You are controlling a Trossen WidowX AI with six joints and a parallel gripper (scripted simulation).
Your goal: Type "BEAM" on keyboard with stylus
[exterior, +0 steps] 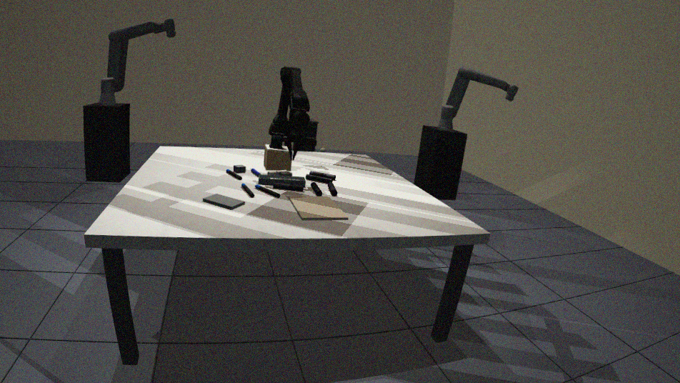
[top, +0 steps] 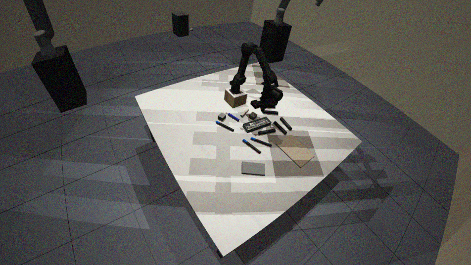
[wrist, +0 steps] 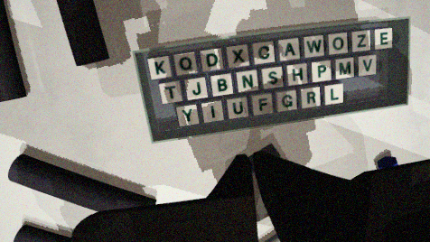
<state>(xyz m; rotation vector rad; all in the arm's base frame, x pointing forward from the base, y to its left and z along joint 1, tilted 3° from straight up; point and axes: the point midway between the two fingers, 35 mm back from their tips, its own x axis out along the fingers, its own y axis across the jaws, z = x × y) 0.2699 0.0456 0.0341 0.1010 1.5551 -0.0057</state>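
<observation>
Now: the stylus 150 mm to the right of my gripper tip, 150 mm behind it and 90 mm below it. Round my gripper tip: stylus tip (180 mm behind, 170 mm to the right, 90 mm below); tan pad (320 mm ahead, 90 mm below, 60 mm to the left); grey cube (220 mm to the right, 150 mm behind, 80 mm below).
</observation>
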